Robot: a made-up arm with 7 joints.
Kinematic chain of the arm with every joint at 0, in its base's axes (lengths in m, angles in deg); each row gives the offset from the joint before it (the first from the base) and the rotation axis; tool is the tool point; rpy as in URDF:
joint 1: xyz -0.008 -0.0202 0.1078 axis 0 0.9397 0.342
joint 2: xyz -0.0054 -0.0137 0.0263 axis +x
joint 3: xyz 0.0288 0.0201 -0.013 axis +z
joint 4: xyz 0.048 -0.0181 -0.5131 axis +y
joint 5: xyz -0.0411 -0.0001 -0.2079 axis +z
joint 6: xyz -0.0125 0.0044 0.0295 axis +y
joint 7: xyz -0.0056 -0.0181 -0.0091 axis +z
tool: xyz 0.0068 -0.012 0.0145 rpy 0 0 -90
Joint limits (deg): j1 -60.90..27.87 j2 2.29..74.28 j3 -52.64..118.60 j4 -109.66..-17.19 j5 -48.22..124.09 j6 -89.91..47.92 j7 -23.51..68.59
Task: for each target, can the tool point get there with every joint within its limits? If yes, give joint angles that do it. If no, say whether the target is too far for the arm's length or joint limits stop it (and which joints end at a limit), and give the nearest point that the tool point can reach.
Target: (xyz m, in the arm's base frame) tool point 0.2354 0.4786 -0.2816
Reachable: yes | joints -21.49 36.74 105.51 -36.98 17.39 10.16 26.94
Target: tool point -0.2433 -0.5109 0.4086
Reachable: no: joint limits stop it (at a limit: joint 1, joint 2, joint 3, joint 4, joint 6, joint 7) | nearest point 0.3833 -0.2921 -0.0509 | short by 0.807 m
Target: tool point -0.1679 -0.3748 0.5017
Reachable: no: joint limits stop it (at a limit: joint 1, joint 2, joint 4, joint 6, joint 7) | nearest point 0.4143 -0.2710 -0.0077 | short by 0.781 m
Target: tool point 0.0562 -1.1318 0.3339
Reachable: no: too far | nearest point 0.3904 -0.3085 -0.0715 | short by 0.977 m
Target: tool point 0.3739 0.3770 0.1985
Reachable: yes | joints -43.25 65.13 14.74 -96.06 103.97 30.30 -7.82
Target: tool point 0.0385 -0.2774 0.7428
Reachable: no: joint limits stop it (at a limit: joint 1, joint 2, joint 4, joint 6, joint 7) | nearest point 0.2626 0.3420 0.3686 | short by 0.758 m
